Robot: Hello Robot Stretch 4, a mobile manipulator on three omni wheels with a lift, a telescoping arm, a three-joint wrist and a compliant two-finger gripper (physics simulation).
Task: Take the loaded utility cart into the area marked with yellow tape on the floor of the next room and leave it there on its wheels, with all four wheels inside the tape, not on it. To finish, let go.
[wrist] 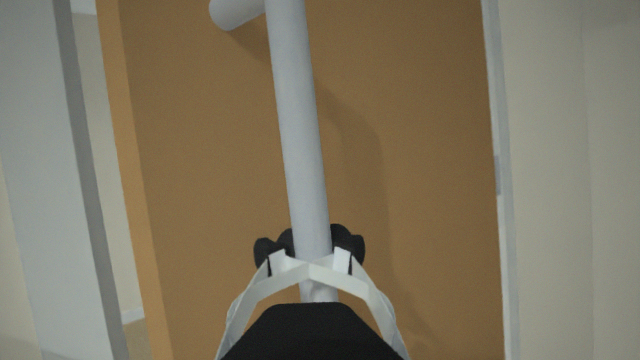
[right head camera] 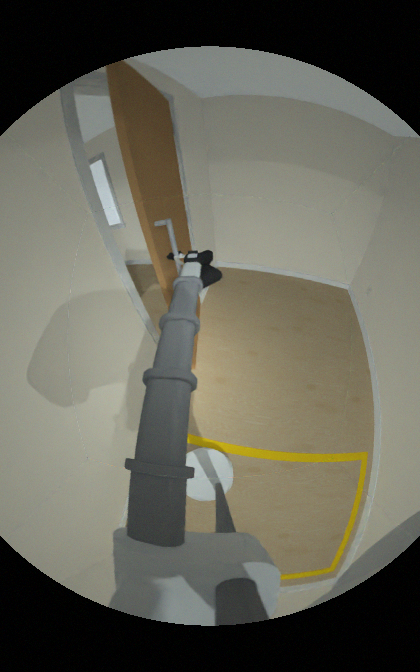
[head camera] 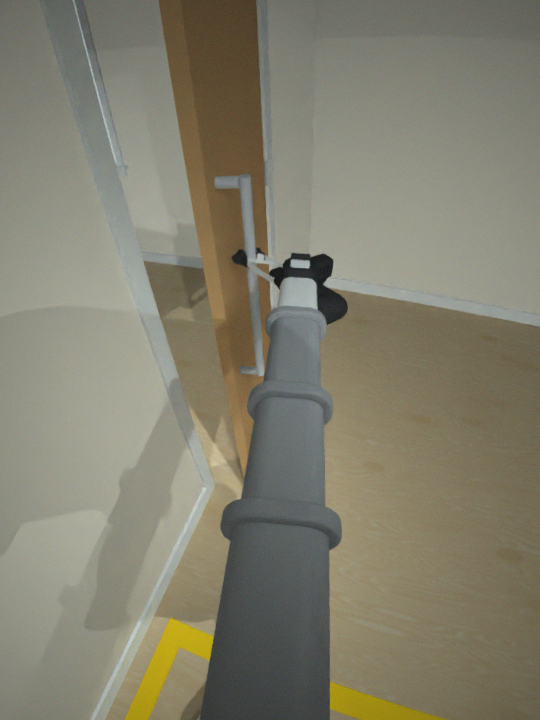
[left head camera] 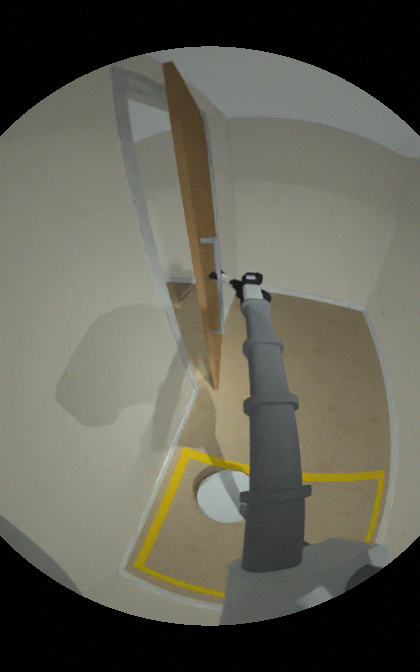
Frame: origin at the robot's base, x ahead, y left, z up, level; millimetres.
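Seen in the pictures: gripper, fingertip midpoint: point(wrist: 318, 244) point(head camera: 244, 251).
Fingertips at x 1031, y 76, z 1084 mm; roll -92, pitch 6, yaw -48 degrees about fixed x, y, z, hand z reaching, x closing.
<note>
A point is followed by its place in that frame.
My gripper point(head camera: 249, 257) @[x 1031, y 77, z 1084 mm] point(left head camera: 217, 275) point(right head camera: 175, 256) point(wrist: 318, 244) @[x 1031, y 77, z 1084 mm] is shut on the grey vertical bar handle point(head camera: 248, 218) @[x 991, y 54, z 1187 mm] point(left head camera: 217, 255) point(right head camera: 172, 237) point(wrist: 296, 110) @[x 993, y 49, z 1180 mm] of the brown door point(head camera: 226, 116) @[x 1170, y 118, z 1365 mm] point(left head camera: 192, 165) point(right head camera: 145, 150) point(wrist: 200, 150) @[x 970, y 120, z 1164 mm]. Its two dark fingertips sit on either side of the bar, below the upper mount. The door stands partly open, with a gap to the frame at its left. The yellow tape point(head camera: 377, 703) @[x 186, y -379, z -36 mm] point(left head camera: 345, 477) point(right head camera: 300, 457) lies on the floor near my base, beneath the arm, which hides part of it. The utility cart does not show in any view.
The grey door frame point(head camera: 130, 250) @[x 914, y 310, z 1153 mm] point(left head camera: 145, 225) point(wrist: 50, 150) @[x 925, y 307, z 1185 mm] borders the doorway. Floor and wall of the other room show through the gap, with a window point(right head camera: 106, 192) there. A white round disc point(left head camera: 217, 500) point(right head camera: 215, 465) lies inside the tape. Walls surround this room.
</note>
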